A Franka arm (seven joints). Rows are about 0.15 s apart.
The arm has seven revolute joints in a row. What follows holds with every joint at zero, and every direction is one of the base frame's.
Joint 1 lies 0.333 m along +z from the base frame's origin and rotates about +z.
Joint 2 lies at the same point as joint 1 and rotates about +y.
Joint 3 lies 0.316 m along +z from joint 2 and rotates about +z.
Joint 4 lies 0.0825 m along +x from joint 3 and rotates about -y.
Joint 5 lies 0.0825 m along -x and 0.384 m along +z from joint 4 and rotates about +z.
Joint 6 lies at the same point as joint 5 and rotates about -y.
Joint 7 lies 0.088 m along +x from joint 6 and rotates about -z.
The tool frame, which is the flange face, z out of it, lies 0.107 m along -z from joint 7; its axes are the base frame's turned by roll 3.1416, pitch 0 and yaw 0 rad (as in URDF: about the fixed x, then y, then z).
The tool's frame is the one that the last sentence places.
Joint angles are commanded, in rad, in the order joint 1, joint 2, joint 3, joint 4, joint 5, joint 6, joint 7. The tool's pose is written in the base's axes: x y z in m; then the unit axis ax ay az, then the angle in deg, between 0 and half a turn. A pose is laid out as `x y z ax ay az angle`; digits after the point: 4 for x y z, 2 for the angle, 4 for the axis.
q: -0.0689, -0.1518, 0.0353, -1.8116, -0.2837, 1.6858, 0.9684
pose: 0.5135 -0.0430 0.6051 0.8813 -0.4663 0.0765 165.97
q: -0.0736, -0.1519, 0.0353, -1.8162, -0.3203, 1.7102, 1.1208
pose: 0.5156 -0.0480 0.6061 0.8423 -0.5291 0.1031 165.48
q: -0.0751, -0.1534, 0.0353, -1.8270, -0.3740, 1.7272, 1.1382
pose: 0.5163 -0.0529 0.6049 0.8385 -0.5312 0.1212 163.23
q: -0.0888, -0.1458, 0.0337, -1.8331, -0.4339, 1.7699, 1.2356
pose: 0.5214 -0.0645 0.6037 0.8093 -0.5666 0.1549 162.02
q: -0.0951, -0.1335, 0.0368, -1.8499, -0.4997, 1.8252, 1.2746
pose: 0.5291 -0.0688 0.5963 0.8022 -0.5675 0.1856 160.33
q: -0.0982, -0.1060, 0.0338, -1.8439, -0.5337, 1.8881, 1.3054
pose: 0.5422 -0.0720 0.5911 0.7959 -0.5672 0.2116 160.69
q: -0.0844, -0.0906, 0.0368, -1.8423, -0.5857, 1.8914, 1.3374
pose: 0.5479 -0.0662 0.5857 0.7942 -0.5640 0.2262 158.71
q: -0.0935, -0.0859, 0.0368, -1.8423, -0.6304, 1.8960, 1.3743
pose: 0.5491 -0.0737 0.5854 0.7824 -0.5741 0.2416 157.17
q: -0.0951, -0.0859, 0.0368, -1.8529, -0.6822, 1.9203, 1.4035
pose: 0.5507 -0.0759 0.5842 0.7765 -0.5723 0.2637 155.95
